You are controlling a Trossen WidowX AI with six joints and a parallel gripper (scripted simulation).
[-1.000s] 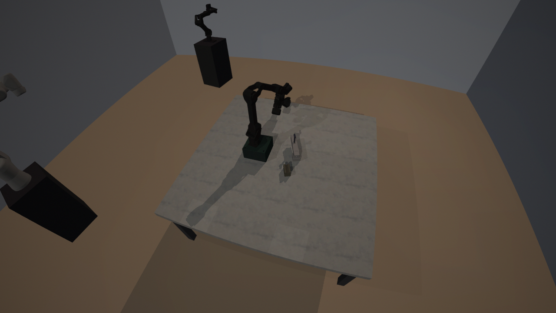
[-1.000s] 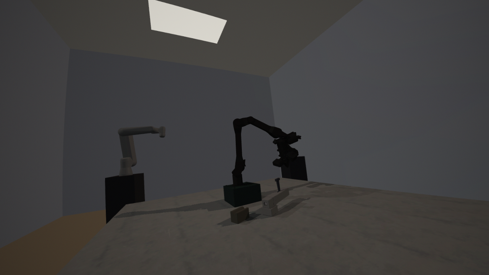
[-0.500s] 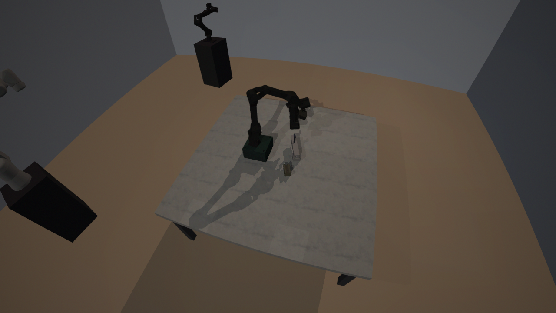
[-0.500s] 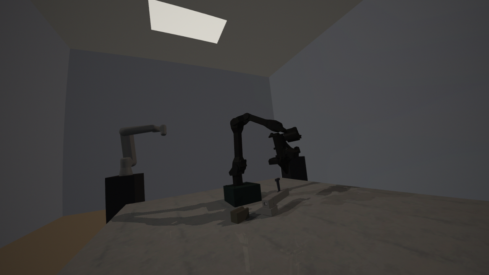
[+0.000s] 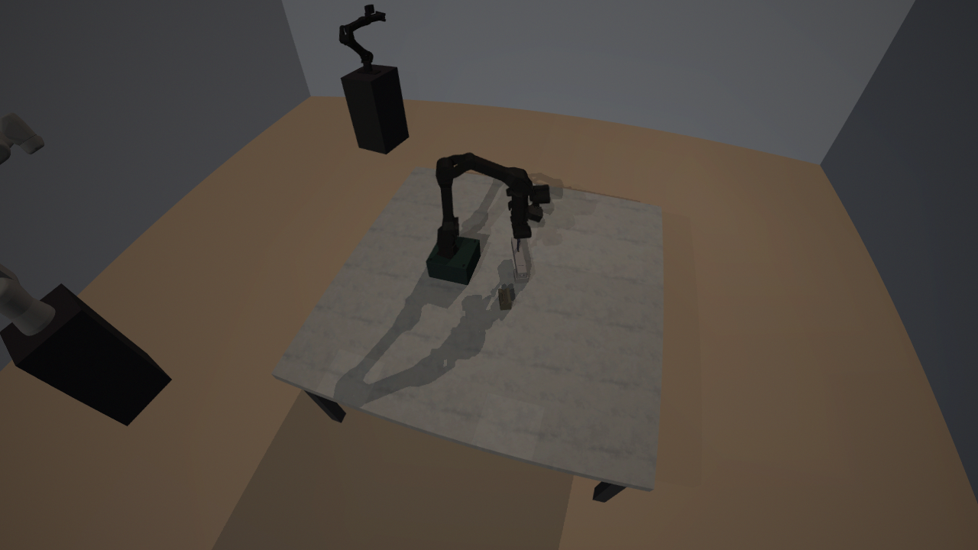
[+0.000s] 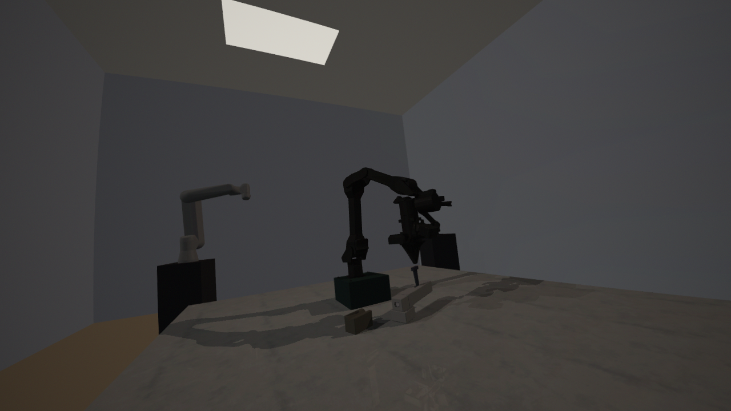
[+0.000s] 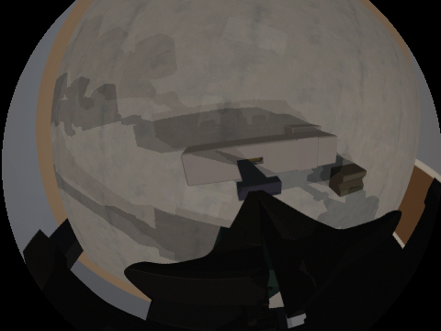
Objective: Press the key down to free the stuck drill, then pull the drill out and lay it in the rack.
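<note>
The drill is 9 cm below my gripper tip, 5 cm to the right of it and 3 cm ahead of it. From my gripper tip the other things lie so: rack: 21 cm to the right, 12 cm below, 5 cm ahead.
</note>
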